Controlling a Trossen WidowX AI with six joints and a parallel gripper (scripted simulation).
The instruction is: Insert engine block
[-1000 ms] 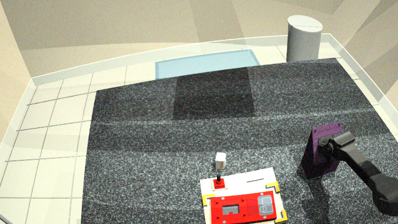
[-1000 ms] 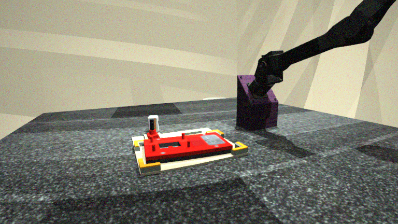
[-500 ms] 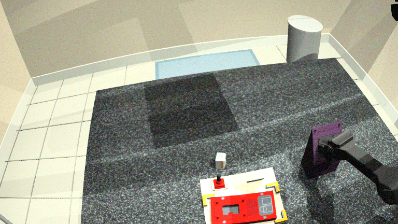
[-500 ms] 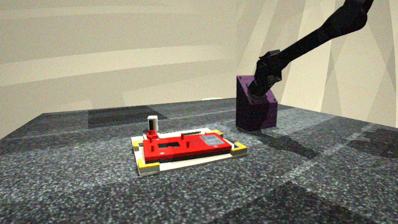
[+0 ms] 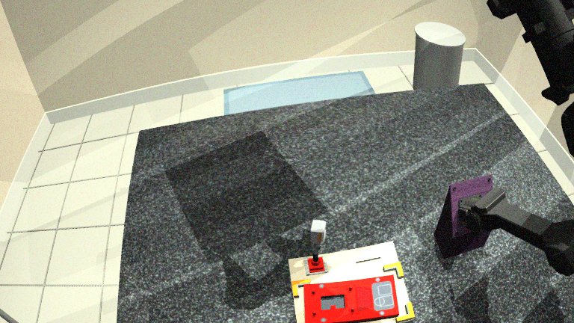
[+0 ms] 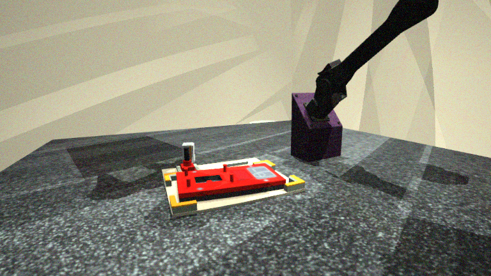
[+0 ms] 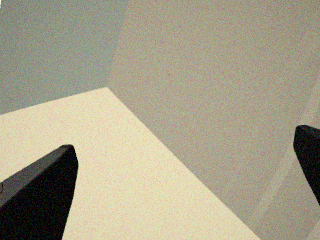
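Right now the engine block is 73 cm below my gripper tip, 19 cm to the right of it and 18 cm ahead of it. Also, from my gripper tip: cream base plate: 75 cm below, 15 cm ahead; black peg: 72 cm below, 21 cm ahead, 10 cm to the right.
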